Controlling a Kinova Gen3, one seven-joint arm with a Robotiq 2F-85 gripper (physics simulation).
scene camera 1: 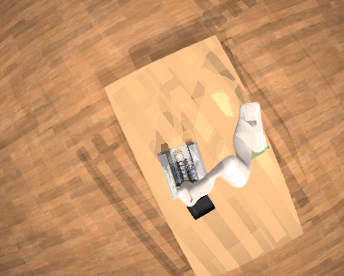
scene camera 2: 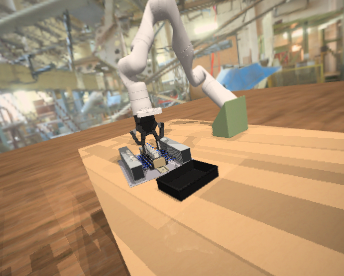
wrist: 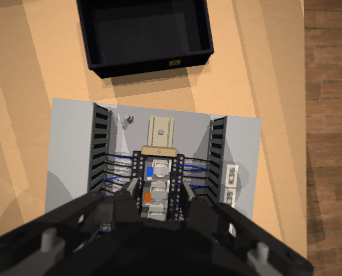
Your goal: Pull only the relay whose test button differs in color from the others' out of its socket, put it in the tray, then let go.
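Where they show: gripper, between the fingertips: (scene camera 2: 153, 151) (wrist: 159, 189); arm's base, origin of its link: (scene camera 1: 257, 146) (scene camera 2: 232, 107).
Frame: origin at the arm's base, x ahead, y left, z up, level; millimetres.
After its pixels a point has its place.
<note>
The relay with an orange test button (wrist: 147, 197) @(x 471, y 11, z -61 mm) sits in the socket row in the wrist view. The nearer-to-tray relay beside it has a blue button (wrist: 149, 172) @(x 475, y 38, z -61 mm). Part of another relay (wrist: 157, 214) @(x 481, y -9, z -63 mm) shows below, its button hidden by the gripper. My gripper (scene camera 2: 151, 147) @(x 485, y 17, z -67 mm) (wrist: 159, 189) @(x 485, y 17, z -67 mm) is partly open and empty, pointing down, with its fingertips on either side of the row around the orange-button relay. Whether they touch it I cannot tell. In scene camera 1 the arm hides the gripper. The black tray (scene camera 1: 201, 207) @(x 475, y 237, z -128 mm) (scene camera 2: 200, 184) @(x 471, y 284, z -119 mm) (wrist: 135, 66) @(x 458, y 171, z -108 mm) is empty beside the panel.
The grey panel (scene camera 1: 167, 172) @(x 570, y -86, z -68 mm) (scene camera 2: 132, 180) (wrist: 245, 145) @(x 585, y 61, z -68 mm) carries a slotted wire duct on each side of the relays, the left (wrist: 75, 145) @(x 397, y 69, z -68 mm) and right (wrist: 218, 150) @(x 561, y 54, z -86 mm). Thin wires run from ducts to sockets. A beige end stop (wrist: 159, 151) @(x 486, y 56, z -90 mm) closes the row. A green block (scene camera 2: 231, 119) @(x 66, y 48, z -45 mm) stands at the arm's base.
</note>
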